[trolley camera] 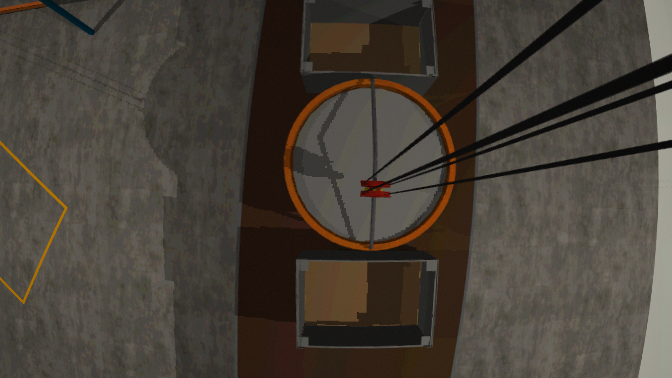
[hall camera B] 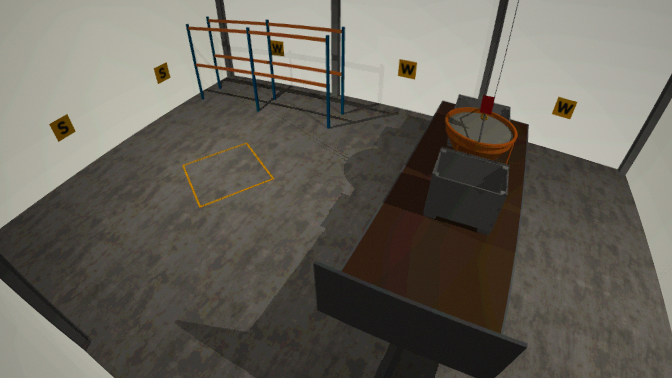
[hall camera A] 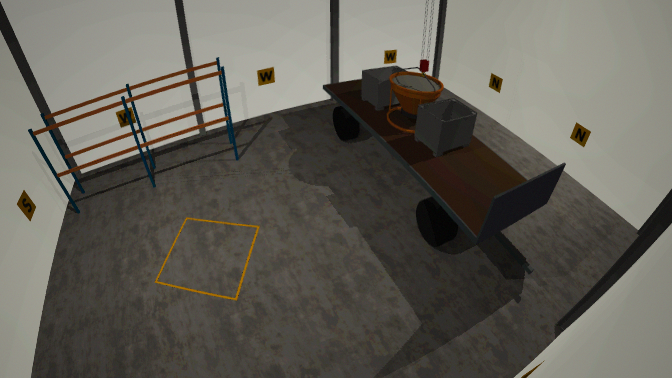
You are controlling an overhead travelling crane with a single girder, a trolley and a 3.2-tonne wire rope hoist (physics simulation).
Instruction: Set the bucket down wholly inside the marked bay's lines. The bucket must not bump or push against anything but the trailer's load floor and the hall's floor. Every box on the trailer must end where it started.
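The orange bucket (hall camera A: 411, 102) (hall camera B: 497, 129) (trolley camera: 405, 130) is upright over the trailer's load floor (hall camera A: 460, 185) (hall camera B: 425, 265) (trolley camera: 270, 280), between a grey far box (hall camera A: 377, 90) (hall camera B: 470, 102) and a grey near box (hall camera A: 442, 127) (hall camera B: 465, 200) (trolley camera: 367, 335). Whether its base ring touches the floor is unclear. The hook (hall camera A: 424, 71) (hall camera B: 484, 117) (trolley camera: 375, 189) under the red block holds the bucket's raised bail. In the trolley view the rim overlaps the far box's edge and lies close to the near box. The marked bay (hall camera A: 171, 250) (hall camera B: 237, 192) (trolley camera: 45, 255) is a yellow outline on the hall's floor.
A blue and orange rack (hall camera A: 138, 135) (hall camera B: 253, 70) stands by the W wall, beyond the bay. A dark headboard (hall camera A: 522, 200) (hall camera B: 415, 320) rises at the trailer's near end. Walls enclose the hall.
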